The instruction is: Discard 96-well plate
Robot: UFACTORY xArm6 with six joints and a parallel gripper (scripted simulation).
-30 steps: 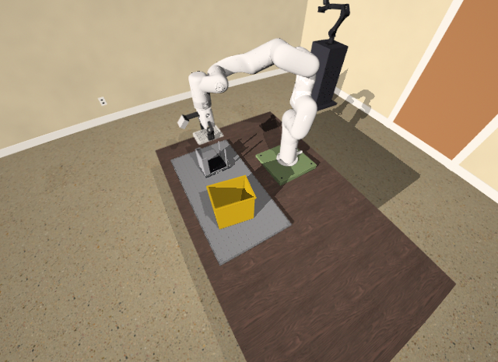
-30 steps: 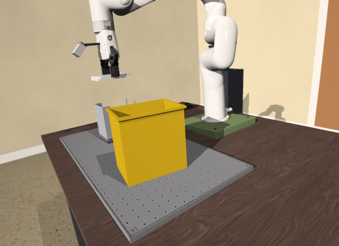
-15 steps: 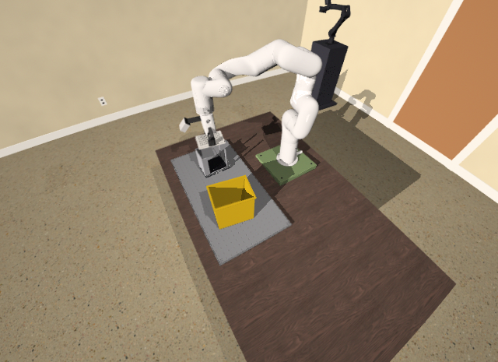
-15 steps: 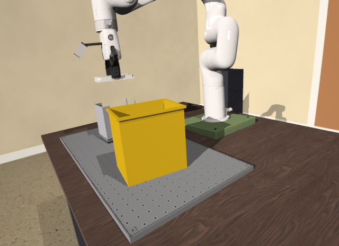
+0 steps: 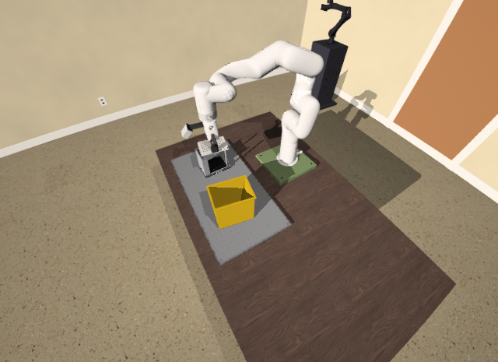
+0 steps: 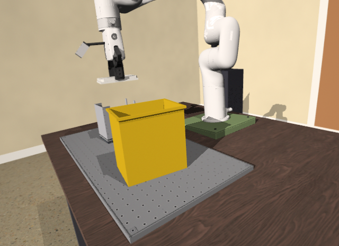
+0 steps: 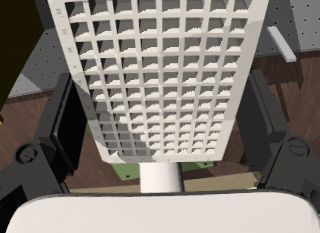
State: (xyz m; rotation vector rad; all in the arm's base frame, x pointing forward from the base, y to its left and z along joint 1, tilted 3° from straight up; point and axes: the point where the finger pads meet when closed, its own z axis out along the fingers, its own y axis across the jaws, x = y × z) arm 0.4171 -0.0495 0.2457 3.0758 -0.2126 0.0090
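The yellow plastics bin W1 lies 24 cm to the left of my hand, 16 cm below it and 2 cm ahead of it. Also, from my hand: white 96-well plate: 1 cm below.
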